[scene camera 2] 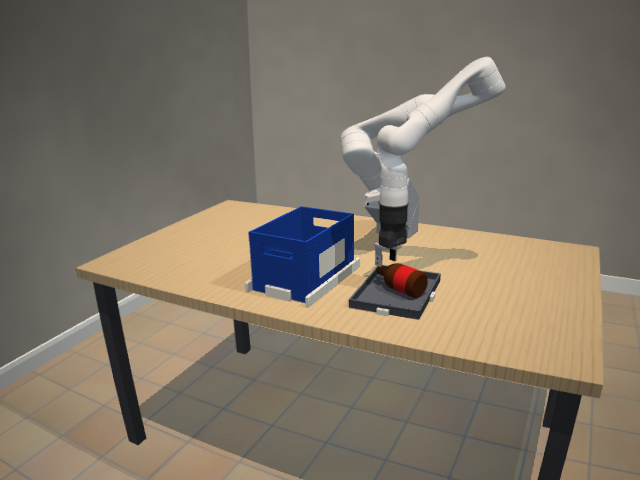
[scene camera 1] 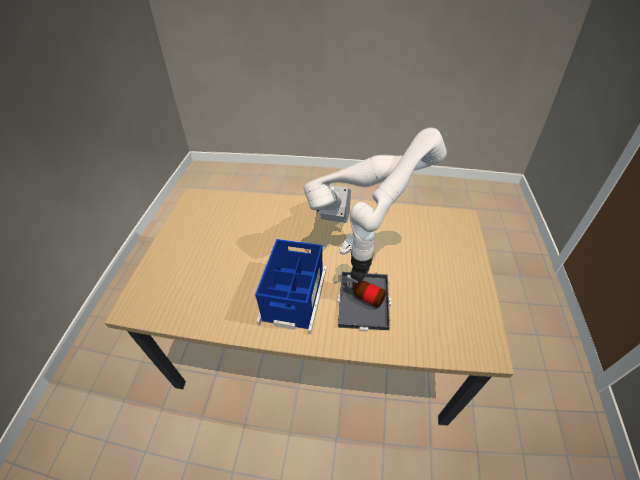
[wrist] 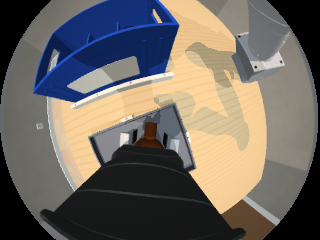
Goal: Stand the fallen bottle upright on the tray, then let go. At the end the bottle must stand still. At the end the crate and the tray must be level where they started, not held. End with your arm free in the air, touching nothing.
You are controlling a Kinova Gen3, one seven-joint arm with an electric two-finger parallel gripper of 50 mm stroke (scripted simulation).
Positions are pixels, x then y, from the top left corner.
dark grey tray: scene camera 2; scene camera 1; wrist 104,143
blue crate: scene camera 2; scene camera 1; wrist 137,52
same spot on blue crate: (scene camera 2: pixel 318 255) = (scene camera 1: pixel 311 297)
same spot on dark grey tray: (scene camera 2: pixel 373 291) = (scene camera 1: pixel 348 303)
